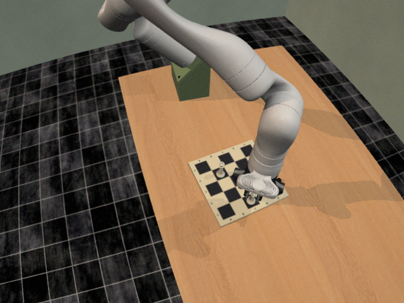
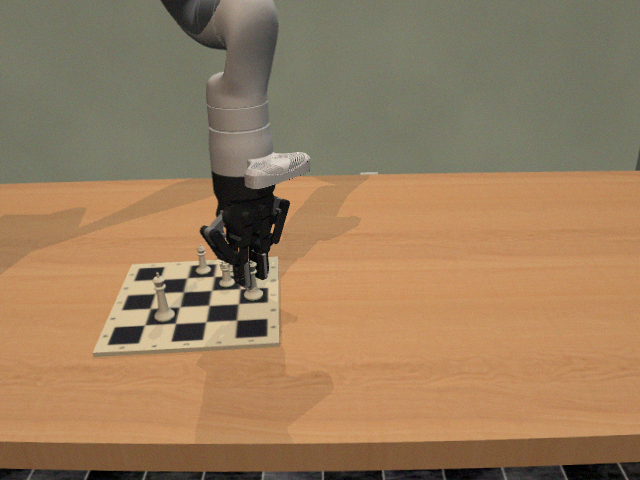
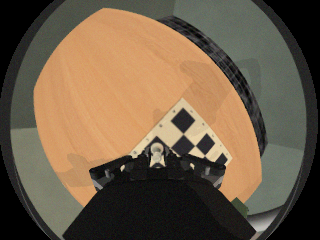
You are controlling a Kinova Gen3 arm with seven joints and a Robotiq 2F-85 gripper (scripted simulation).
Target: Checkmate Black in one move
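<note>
Right now my hand is 1 cm above the white chess piece. Round my hand: white pawn (7 cm to the left, 5 cm behind, 3 cm below); chessboard (7 cm behind, 4 cm below, 2 cm to the right); black king (8 cm to the left, 2 cm behind, 1 cm below).
</note>
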